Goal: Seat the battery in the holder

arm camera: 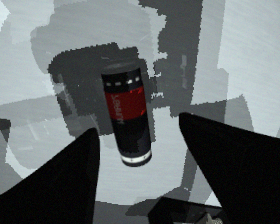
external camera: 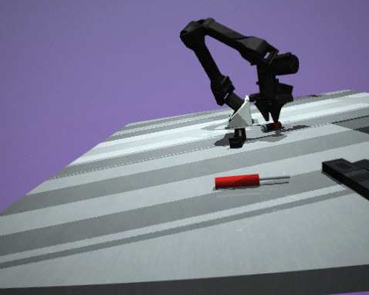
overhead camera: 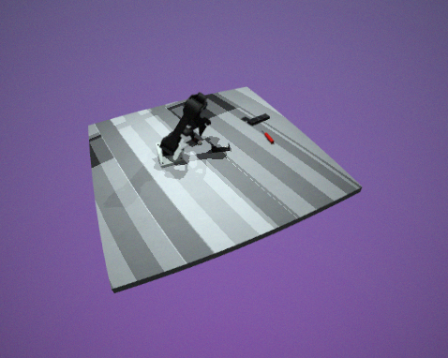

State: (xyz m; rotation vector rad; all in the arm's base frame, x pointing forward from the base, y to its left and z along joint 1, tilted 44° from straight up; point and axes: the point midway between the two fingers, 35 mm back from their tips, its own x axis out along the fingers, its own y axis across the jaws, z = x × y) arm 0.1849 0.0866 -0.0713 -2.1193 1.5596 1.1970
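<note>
Right now the battery is 2 cm below my gripper tip. From my gripper tip the other things lie so: red-handled screwdriver (42 cm ahead, 6 cm to the right, 2 cm below); flat black box (44 cm ahead, 12 cm to the left, 1 cm below).
</note>
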